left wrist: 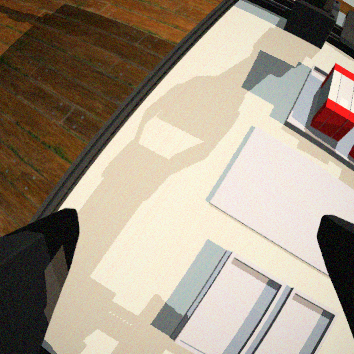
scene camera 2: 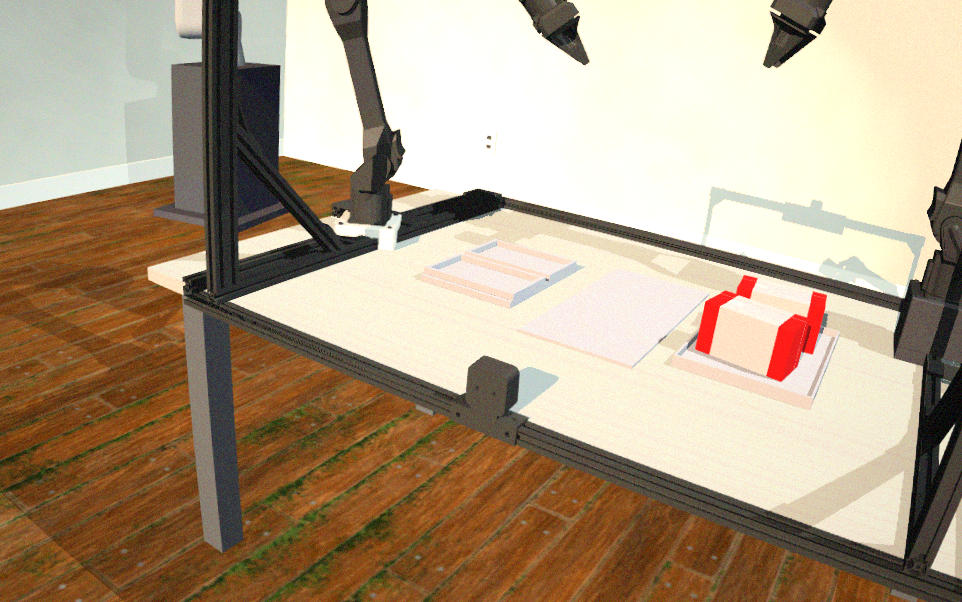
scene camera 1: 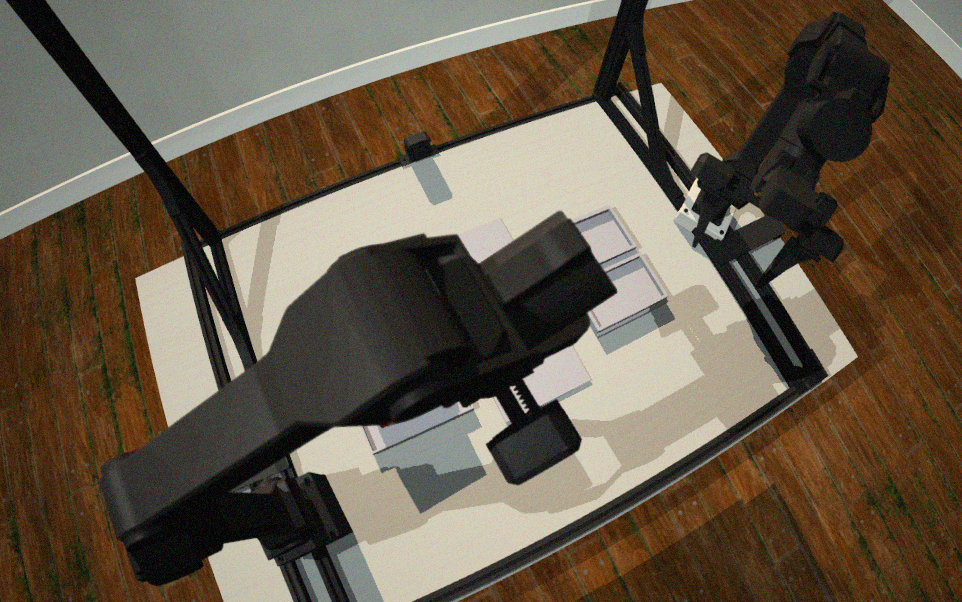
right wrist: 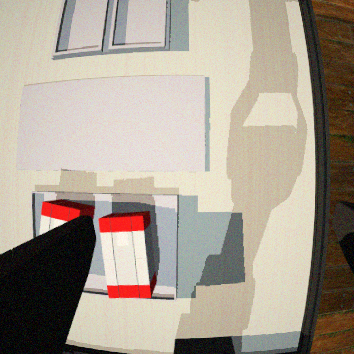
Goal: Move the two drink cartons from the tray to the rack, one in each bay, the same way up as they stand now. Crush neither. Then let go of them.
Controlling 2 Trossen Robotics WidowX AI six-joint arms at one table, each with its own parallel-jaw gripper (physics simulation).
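Seen in the pictures: left gripper, fingertip midpoint: (left wrist: pixel 203 225) (scene camera 2: pixel 583 61) (scene camera 1: pixel 726 266); right gripper, fingertip midpoint: (scene camera 2: pixel 770 66) (right wrist: pixel 218 222); left arm's base at its link origin: (scene camera 2: pixel 369 219); right arm's base at its link origin: (left wrist: pixel 319 0) (scene camera 2: pixel 945 296) (scene camera 1: pixel 293 518).
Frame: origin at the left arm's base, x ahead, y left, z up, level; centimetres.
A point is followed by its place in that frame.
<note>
Two white cartons with red ends lie lengthwise, side by side and apart, in the shallow tray (scene camera 2: pixel 744 385) {x 51.9, y -45.0, z -3.1 cm} (right wrist: pixel 177 250) {x 64.8, y -22.8, z -2.5 cm}. One carton (scene camera 2: pixel 752 333) (right wrist: pixel 126 260) shows whole in the right wrist view; the other carton (right wrist: pixel 66 211) {x 51.2, y -32.9, z 3.8 cm} is partly hidden by a finger there. In scene camera 1 the right arm hides nearly all of both. The rack (scene camera 2: pixel 507 266) {x 23.6, y -14.0, z -1.4 cm} (left wrist: pixel 265 320) {x 24.4, y -13.0, z -2.6 cm} (right wrist: pixel 107 25) {x 24.8, y -13.8, z -2.6 cm} has two bays, both empty. My right gripper (scene camera 1: pixel 542 347) (right wrist: pixel 218 222) {x 58.2, y -15.1, z 32.9 cm} is open and empty, high above the table. My left gripper (scene camera 1: pixel 730 262) {x 33.0, y 0.0, z 29.4 cm} (left wrist: pixel 203 225) {x 33.0, y 0.0, z 29.4 cm} is open and empty, also high up.
A low pale slab (scene camera 2: pixel 624 319) (left wrist: pixel 285 190) (right wrist: pixel 112 125) lies between the rack and the tray. A black rail frame borders the table, with uprights at its sides. A dark block (scene camera 1: pixel 417 144) {x 22.3, y -54.0, z 1.5 cm} (scene camera 2: pixel 491 386) {x 21.1, y -56.1, z 0.1 cm} sits on one rail.
</note>
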